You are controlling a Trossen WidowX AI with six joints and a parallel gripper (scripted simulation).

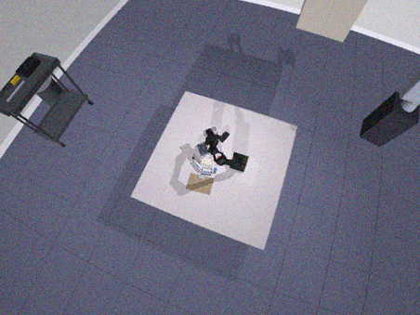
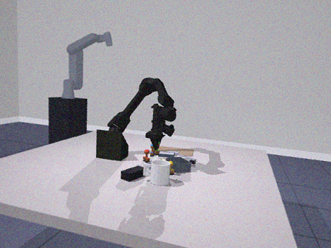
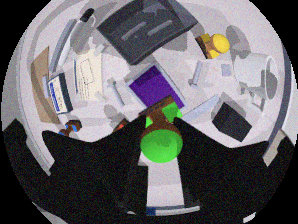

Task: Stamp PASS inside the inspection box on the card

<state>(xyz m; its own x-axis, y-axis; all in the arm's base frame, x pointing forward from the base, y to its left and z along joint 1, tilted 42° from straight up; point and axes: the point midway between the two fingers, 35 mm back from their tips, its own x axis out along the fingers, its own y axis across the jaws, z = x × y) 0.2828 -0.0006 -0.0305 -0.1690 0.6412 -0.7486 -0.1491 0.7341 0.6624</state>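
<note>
My gripper tip is 140 mm to the right of the cream card, 90 mm above it and 10 mm short of it. Round my gripper tip: dark tray: 110 mm ahead, 80 mm below, 40 mm to the left; then red-knobbed stamp: 80 mm behind, 70 mm below, 50 mm to the left; then purple ink pad: 90 mm below.
</note>
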